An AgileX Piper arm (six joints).
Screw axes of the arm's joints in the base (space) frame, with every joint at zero. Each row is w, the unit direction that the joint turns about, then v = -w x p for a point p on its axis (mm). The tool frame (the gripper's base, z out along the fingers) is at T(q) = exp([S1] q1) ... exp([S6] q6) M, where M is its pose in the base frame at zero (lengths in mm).
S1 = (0, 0, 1, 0.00, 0.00, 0.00)
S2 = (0, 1, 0, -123.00, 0.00, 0.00)
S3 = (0, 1, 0, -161.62, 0.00, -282.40)
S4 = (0.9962, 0, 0.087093, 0.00, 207.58, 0.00)
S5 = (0, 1, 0, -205.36, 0.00, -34.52)
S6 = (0.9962, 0, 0.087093, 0.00, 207.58, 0.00)
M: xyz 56.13 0.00 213.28 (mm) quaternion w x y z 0.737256 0 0.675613 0
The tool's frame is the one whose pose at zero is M.
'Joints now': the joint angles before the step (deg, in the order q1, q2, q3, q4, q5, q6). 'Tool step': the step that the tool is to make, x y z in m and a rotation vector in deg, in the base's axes. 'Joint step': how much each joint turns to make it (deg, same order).
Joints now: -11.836 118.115 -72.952 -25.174 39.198 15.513
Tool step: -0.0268 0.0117 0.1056 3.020 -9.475 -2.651
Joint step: -0.008 -16.688 0.000 8.962 7.387 -4.625
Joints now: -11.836 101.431 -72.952 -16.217 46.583 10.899
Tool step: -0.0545 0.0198 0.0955 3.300 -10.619 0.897
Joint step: -0.007 -17.291 0.015 8.185 6.907 -4.945
